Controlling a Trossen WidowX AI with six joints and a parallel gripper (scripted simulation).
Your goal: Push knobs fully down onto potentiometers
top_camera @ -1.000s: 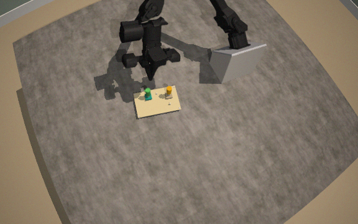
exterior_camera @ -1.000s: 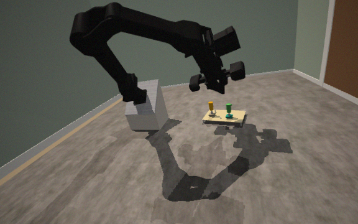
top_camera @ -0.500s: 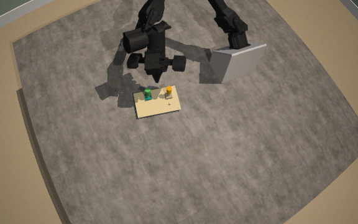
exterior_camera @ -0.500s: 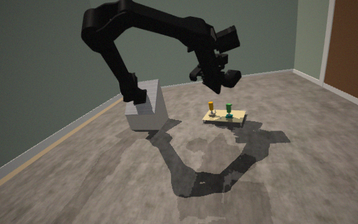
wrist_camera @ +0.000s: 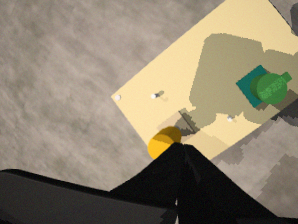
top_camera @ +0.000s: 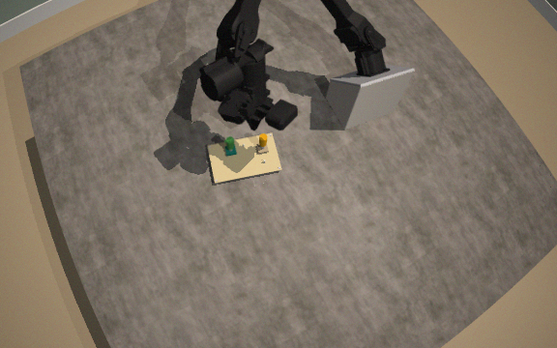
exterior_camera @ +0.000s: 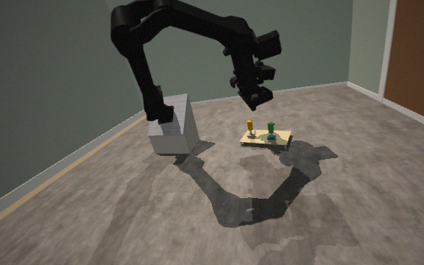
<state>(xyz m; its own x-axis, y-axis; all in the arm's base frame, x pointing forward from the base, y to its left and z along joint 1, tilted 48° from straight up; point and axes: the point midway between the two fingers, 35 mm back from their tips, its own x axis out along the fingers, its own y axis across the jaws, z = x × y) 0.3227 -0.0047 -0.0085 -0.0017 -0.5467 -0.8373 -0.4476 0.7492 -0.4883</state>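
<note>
My gripper tip is 6 cm above the orange knob, 2 cm past it and 1 cm to the right of it. From my gripper tip the other things lie so: green knob (6 cm below, 5 cm ahead, 2 cm to the right).
</note>
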